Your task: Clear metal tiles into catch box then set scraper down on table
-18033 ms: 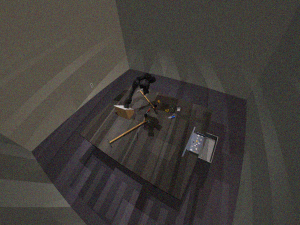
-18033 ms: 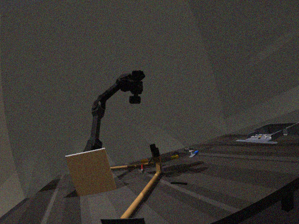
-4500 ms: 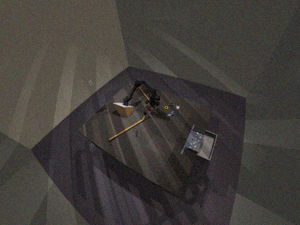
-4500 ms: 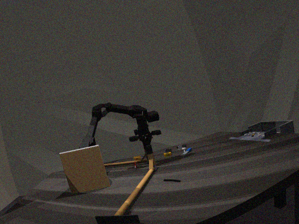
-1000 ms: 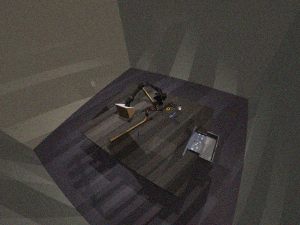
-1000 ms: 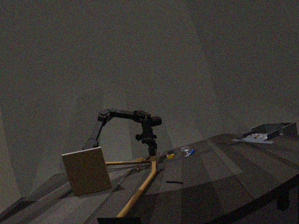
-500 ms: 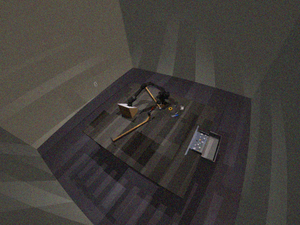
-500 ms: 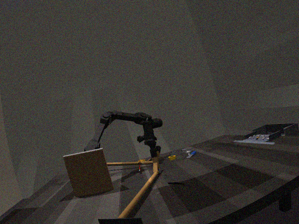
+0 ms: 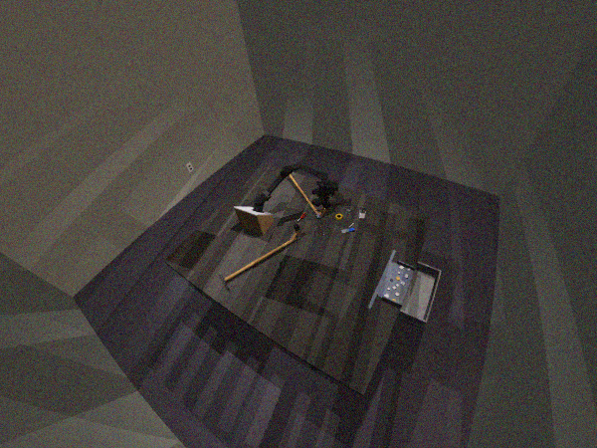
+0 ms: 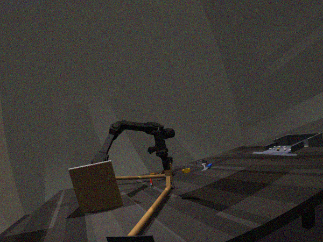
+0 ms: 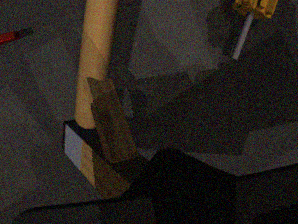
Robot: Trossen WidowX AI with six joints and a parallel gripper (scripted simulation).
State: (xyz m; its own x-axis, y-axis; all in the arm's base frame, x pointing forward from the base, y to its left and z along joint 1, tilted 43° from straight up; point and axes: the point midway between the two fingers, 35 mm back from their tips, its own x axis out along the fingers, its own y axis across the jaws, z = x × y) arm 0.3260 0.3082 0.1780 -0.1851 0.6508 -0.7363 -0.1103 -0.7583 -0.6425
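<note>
Now: gripper tip 9 cm past the long scraper, 57 cm to the left of it and 2 cm above it. Also, from my gripper tip: red-handled tool (10 cm behind, 15 cm to the right, 7 cm below); then blue piece (24 cm ahead, 5 cm to the right, 7 cm below); then yellow ring (12 cm ahead, 2 cm to the left, 7 cm below).
</note>
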